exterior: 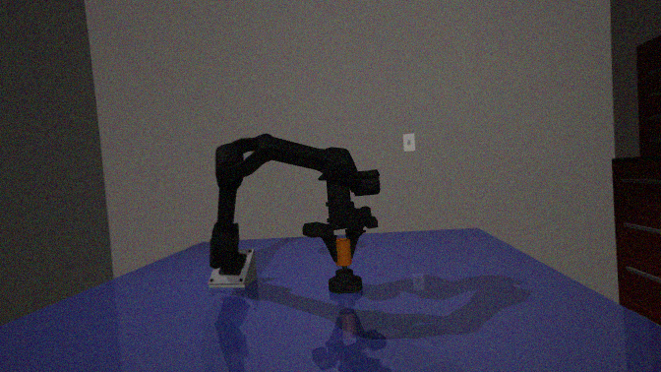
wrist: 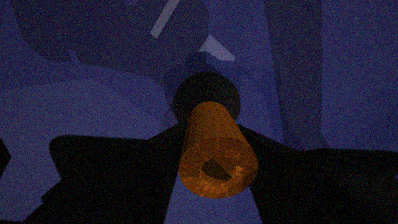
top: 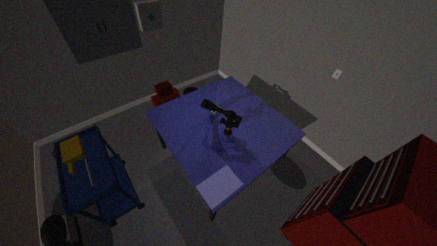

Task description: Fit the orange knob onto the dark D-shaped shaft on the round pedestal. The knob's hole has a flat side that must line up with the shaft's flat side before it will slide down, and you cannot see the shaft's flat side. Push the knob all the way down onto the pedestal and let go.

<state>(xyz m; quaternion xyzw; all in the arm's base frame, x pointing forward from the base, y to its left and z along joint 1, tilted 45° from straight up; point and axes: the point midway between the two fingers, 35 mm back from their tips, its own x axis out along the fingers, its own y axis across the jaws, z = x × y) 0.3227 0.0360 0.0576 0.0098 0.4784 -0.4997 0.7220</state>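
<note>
The orange knob lies 2 cm above my gripper tip. Round my gripper tip: dark round pedestal: 4 cm below.
</note>
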